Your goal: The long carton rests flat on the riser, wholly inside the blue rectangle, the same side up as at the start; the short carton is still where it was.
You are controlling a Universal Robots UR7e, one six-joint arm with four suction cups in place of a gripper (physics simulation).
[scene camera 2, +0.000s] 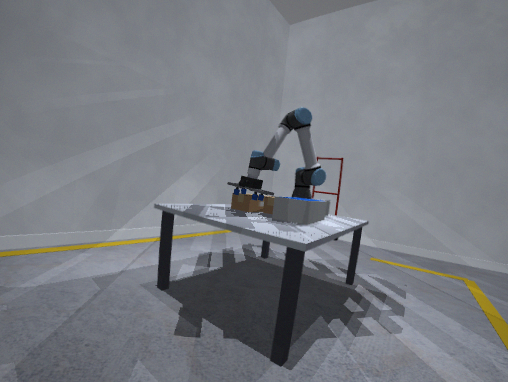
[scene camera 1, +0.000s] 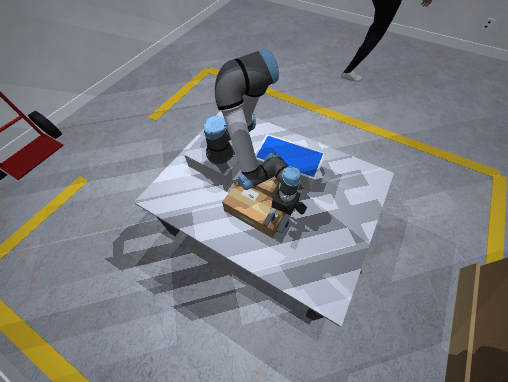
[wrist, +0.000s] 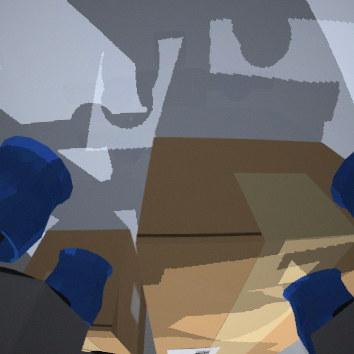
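Pixels of known places: hand at its tool point: (scene camera 2: 248, 197) (wrist: 197, 235); arm's base at its link origin: (scene camera 1: 219, 152).
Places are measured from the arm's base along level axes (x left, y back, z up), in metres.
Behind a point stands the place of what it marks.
Observation:
The long brown carton (scene camera 1: 248, 209) @(x -0.249, y -0.308, z -0.006 m) (scene camera 2: 241, 204) @(x -0.211, y -0.474, z -0.071 m) (wrist: 211, 281) @(x -0.179, y -0.446, z -0.006 m) lies flat on the table (scene camera 1: 309, 261) @(x -0.326, y -0.672, z -0.109 m) (scene camera 2: 275, 228) @(x 0.205, y -0.807, z -0.109 m), with a white label on its top. The short carton (scene camera 1: 269, 186) @(x -0.082, y -0.347, z -0.003 m) (wrist: 88, 239) @(x -0.065, y -0.376, z -0.095 m) lies right behind it, towards the arm's base. My suction gripper (scene camera 1: 277, 220) (scene camera 2: 249, 194) @(x -0.173, y -0.464, z -0.020 m) (wrist: 175, 253) @(x -0.173, y -0.464, z -0.020 m) sits over the long carton's outer end with its blue cups down on the top face. In the wrist view the left cups hang past the carton's edge. The grey riser (scene camera 2: 298, 210) @(x 0.196, y -0.546, z -0.044 m) carries the blue rectangle (scene camera 1: 290, 153) @(x 0.161, y -0.367, z 0.011 m) (scene camera 2: 305, 198) @(x 0.163, y -0.371, z 0.016 m), which is bare, just beyond the cartons.
The arm's base stands on a grey block (scene camera 1: 201, 162) @(x -0.103, y 0.057, z -0.002 m) at the table's back corner. A red frame (scene camera 2: 340, 178) stands behind the table. A person (scene camera 1: 374, 34) walks on the floor beyond the yellow line (scene camera 1: 366, 125).

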